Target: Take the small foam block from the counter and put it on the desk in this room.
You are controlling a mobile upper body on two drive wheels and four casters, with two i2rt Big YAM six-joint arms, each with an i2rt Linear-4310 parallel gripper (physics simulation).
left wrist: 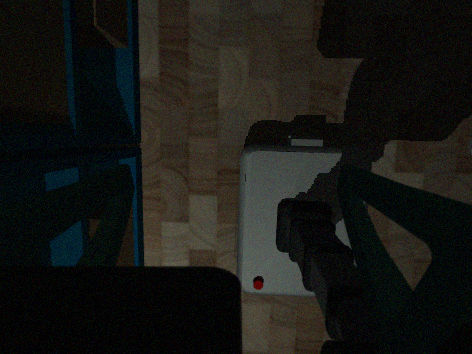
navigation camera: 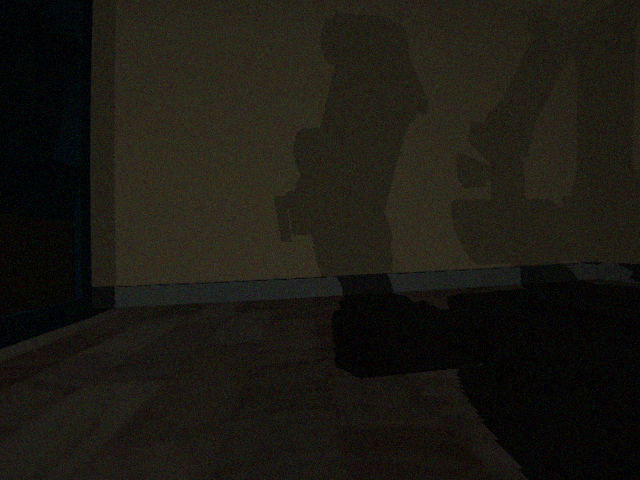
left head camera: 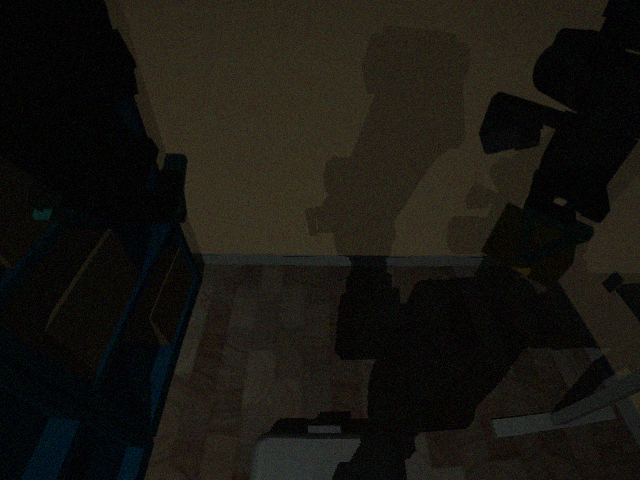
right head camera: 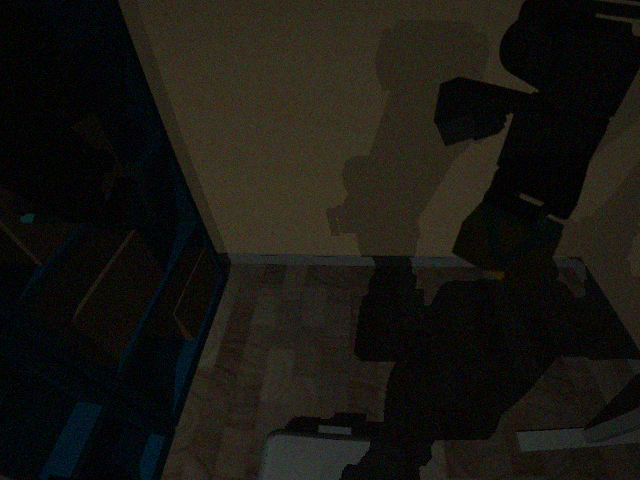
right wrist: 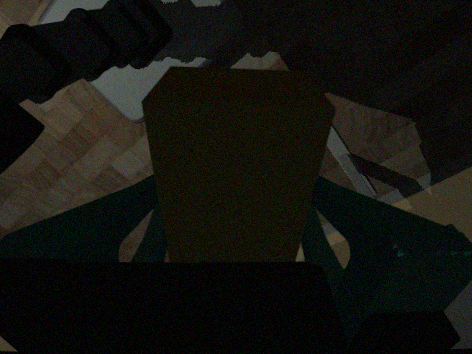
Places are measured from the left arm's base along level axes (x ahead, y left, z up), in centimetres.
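Pixels of known places: left gripper, between the fingertips: (left wrist: 235, 175) (left head camera: 144, 216) (right head camera: 121, 218); right gripper, between the fingertips: (left head camera: 528, 246) (right head camera: 505, 247) (right wrist: 234, 177).
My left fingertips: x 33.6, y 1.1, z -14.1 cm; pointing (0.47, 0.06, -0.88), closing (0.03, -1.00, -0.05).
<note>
Ahead of a thing's pixels: the offset from my left fingertips to its top centre. "*": to the spot under its first point. Level surfaces: height alone.
The foam block {dy -45.1, dx -0.9, dz +0.0 cm} (left head camera: 504, 235) (right head camera: 473, 237) (right wrist: 237, 150), a dark yellow box shape in dim light, is held between the teal fingers of my right gripper (left head camera: 550, 232) (right head camera: 522, 227) (right wrist: 234, 177), above the floor at the right of both head camera views. My left gripper (left wrist: 235, 175) has its fingers wide apart with nothing between them; it is very dark against the shelf in the head camera views. A foot bar of the desk {dz -124.4 cm} (left head camera: 522, 423) (right head camera: 547, 439) shows at the lower right of the head camera views. The desk top and the counter do not show.
A blue shelf unit (left head camera: 131, 459) (right head camera: 77, 439) (navigation camera: 82, 206) with brown boxes {* dy +54.4, dx +24.4, dz -63.2 cm} (left head camera: 103, 310) (right head camera: 118, 304) stands close on the left. A beige wall (left head camera: 258, 129) (right head camera: 284, 129) (navigation camera: 206, 155) stands ahead, with large arm shadows. My pale base (left head camera: 305, 459) (left wrist: 270, 200) shows below.
</note>
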